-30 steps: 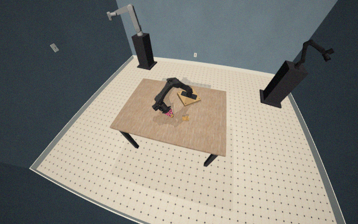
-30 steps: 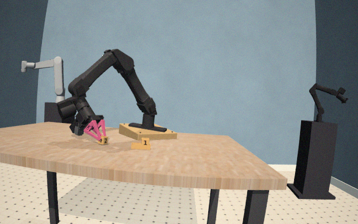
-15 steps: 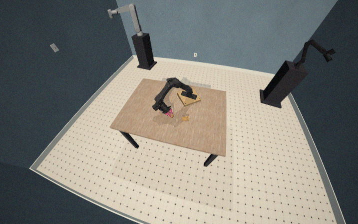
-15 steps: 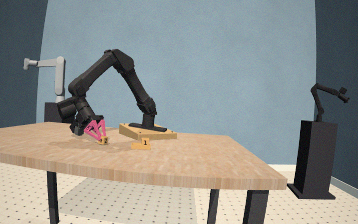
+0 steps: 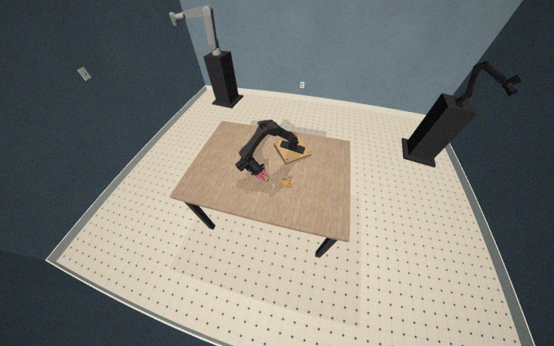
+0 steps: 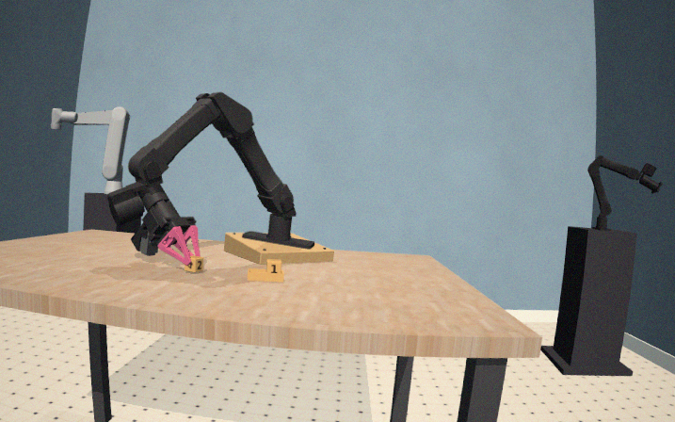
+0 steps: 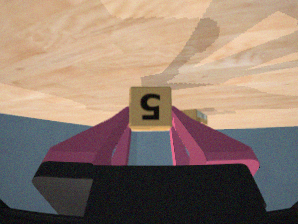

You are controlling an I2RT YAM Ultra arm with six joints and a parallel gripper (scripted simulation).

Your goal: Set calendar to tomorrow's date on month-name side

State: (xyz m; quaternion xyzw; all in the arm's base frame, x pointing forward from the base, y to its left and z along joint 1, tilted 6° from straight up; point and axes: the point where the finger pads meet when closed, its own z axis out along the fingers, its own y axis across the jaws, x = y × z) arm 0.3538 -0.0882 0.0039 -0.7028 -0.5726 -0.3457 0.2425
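Now: the digit cube 10 mm to the left of my hand and 10 mm below it. From my hand the other things lie so: tan tray: 30 mm behind, 160 mm to the left, 20 mm below.
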